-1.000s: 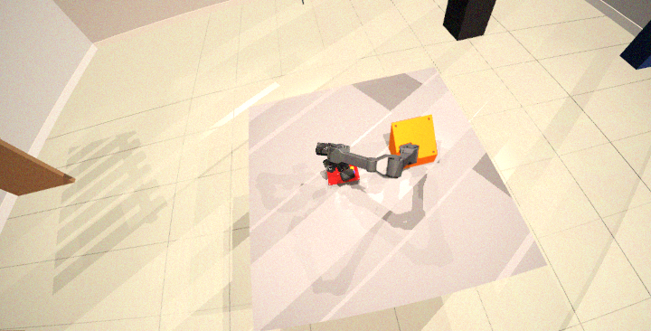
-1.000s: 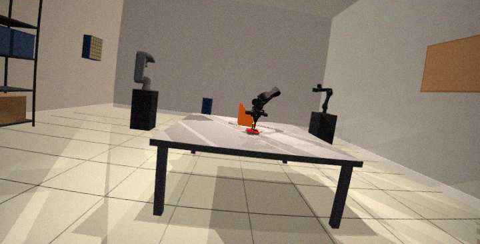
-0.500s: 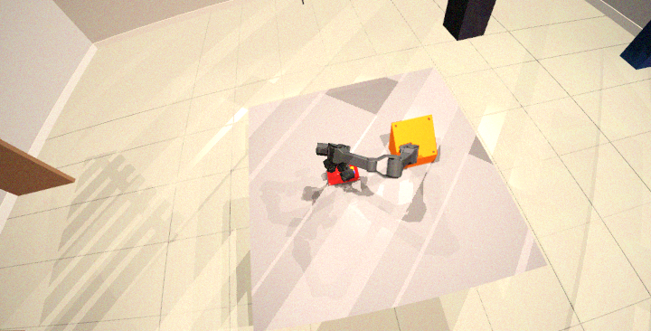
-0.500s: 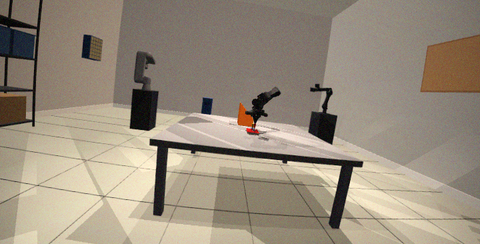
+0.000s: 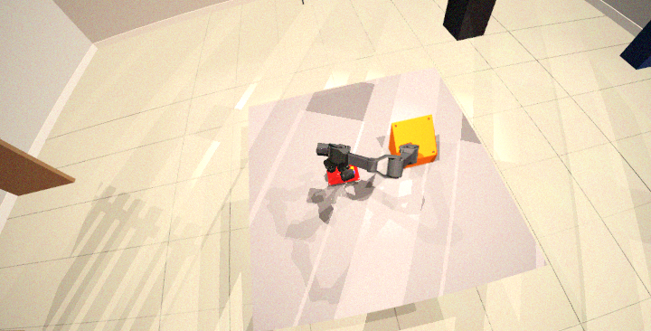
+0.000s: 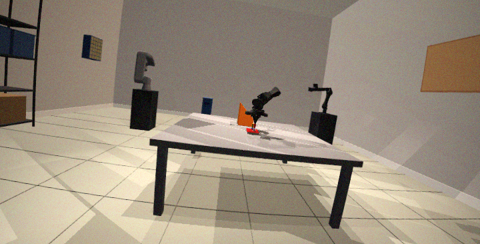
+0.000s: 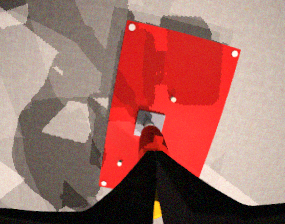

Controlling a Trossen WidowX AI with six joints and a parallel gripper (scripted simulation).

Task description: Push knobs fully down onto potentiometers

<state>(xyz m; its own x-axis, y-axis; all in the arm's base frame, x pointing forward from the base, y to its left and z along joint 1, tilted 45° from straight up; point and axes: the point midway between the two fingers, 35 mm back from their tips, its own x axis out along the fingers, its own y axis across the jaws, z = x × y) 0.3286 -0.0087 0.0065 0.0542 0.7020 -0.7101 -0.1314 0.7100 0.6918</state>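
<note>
Now: gripper tip 5 cm past the potentiometer knob, 1 cm to the left of it and 3 cm above it. Round my gripper tip: red knob: 1 cm below.
</note>
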